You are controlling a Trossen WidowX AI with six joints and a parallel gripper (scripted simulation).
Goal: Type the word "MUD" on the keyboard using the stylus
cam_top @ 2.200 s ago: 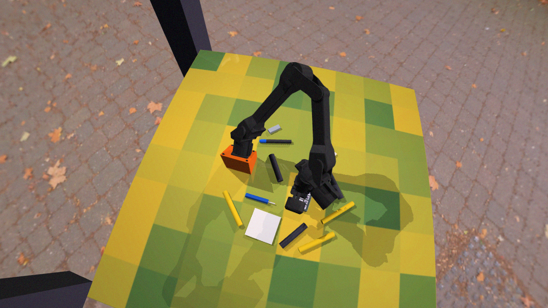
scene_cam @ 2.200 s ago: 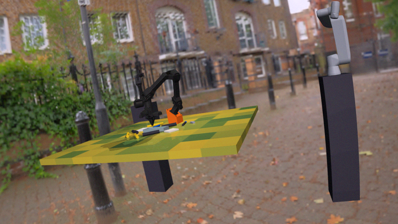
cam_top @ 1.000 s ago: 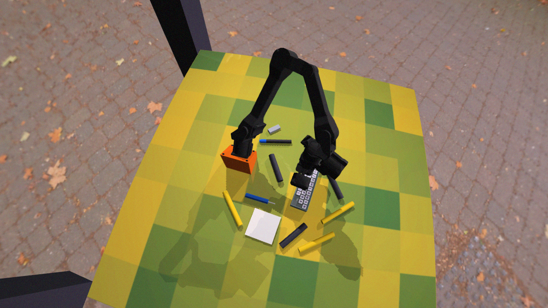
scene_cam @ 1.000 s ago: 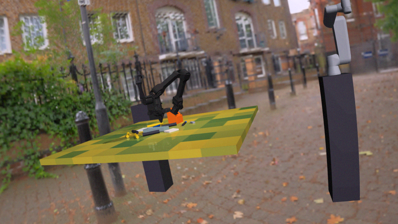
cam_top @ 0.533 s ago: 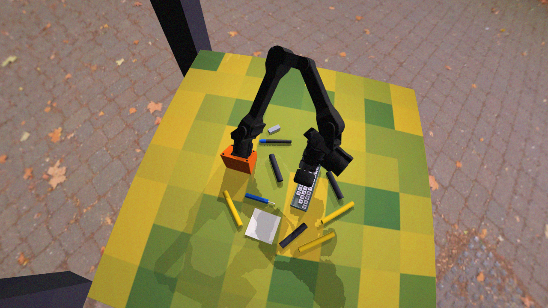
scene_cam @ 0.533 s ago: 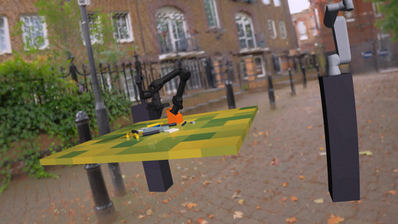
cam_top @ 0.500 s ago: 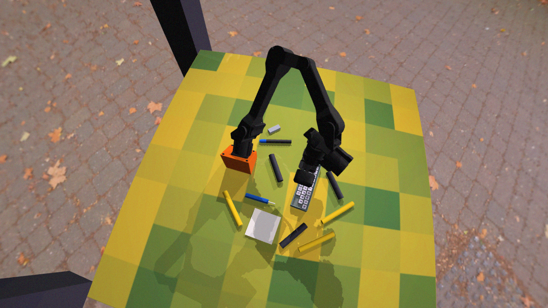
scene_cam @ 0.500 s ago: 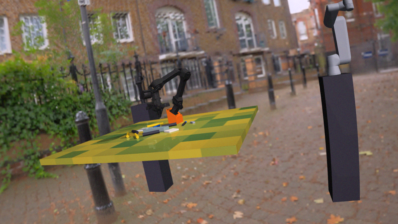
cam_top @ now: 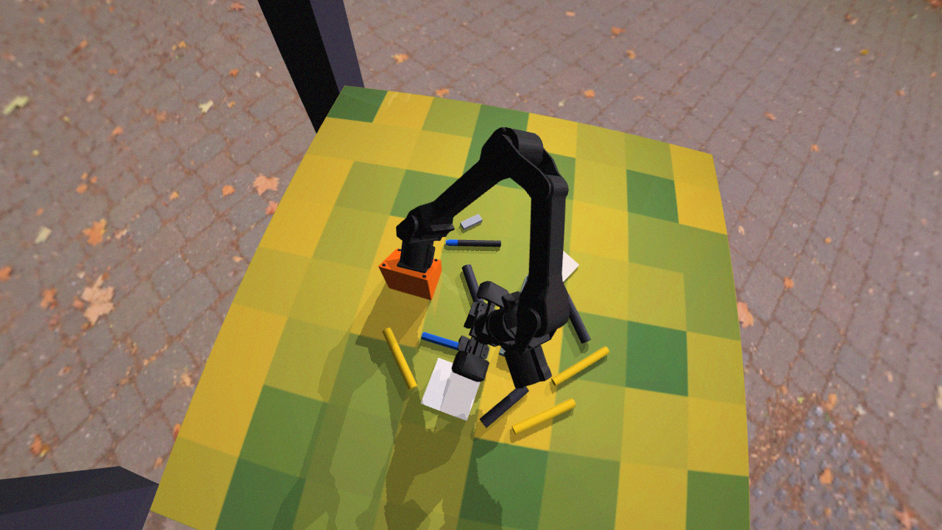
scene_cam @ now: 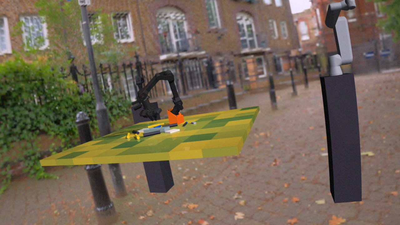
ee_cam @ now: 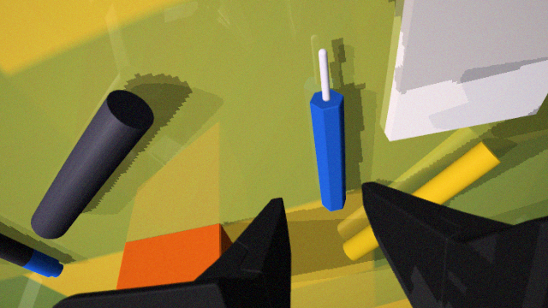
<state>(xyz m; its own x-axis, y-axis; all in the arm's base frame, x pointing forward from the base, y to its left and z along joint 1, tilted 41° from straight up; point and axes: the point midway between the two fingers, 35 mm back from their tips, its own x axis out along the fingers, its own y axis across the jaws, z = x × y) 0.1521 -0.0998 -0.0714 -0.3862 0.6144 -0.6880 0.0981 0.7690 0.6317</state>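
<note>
The blue stylus is 1 cm behind my gripper tip, 2 cm to the right of it and 6 cm below it. From my gripper tip the other things lie so: m key (15 cm ahead, 3 cm to the left, 5 cm below); white pad (11 cm to the right, 6 cm below); D key (11 cm ahead, 4 cm to the left, 5 cm below).
</note>
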